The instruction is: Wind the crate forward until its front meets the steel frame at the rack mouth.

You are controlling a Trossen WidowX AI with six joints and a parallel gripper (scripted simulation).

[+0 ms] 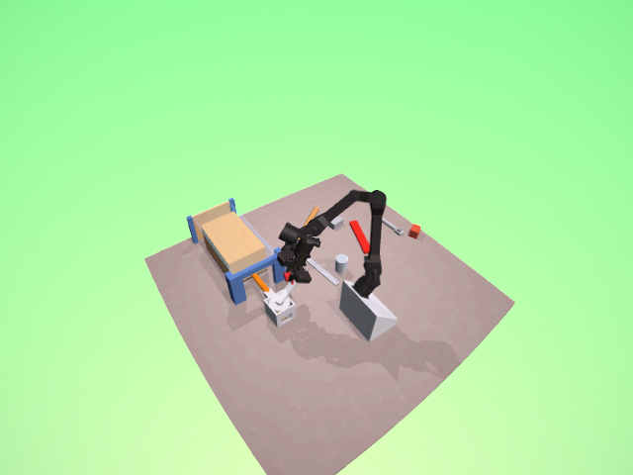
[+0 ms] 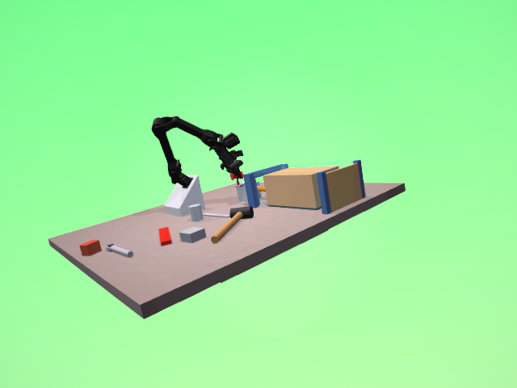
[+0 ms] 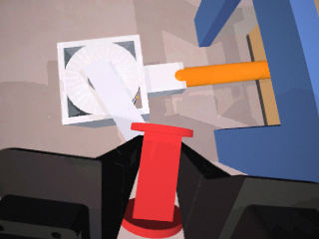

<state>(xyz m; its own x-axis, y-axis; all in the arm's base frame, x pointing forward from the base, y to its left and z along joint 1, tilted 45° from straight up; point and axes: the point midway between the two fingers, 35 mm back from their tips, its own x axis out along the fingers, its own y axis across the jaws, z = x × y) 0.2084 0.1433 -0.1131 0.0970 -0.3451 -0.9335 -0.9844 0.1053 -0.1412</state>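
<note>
My gripper tip is now 100 mm above the white winch, 70 mm past it and 60 mm to the right of it. The rest, counted from my gripper tip: flat steel bar: 210 mm to the right, 130 mm below, 60 mm ahead; then red grip: 20 mm to the right; then winch handle: 30 mm below, 20 mm to the left, 20 mm behind.
</note>
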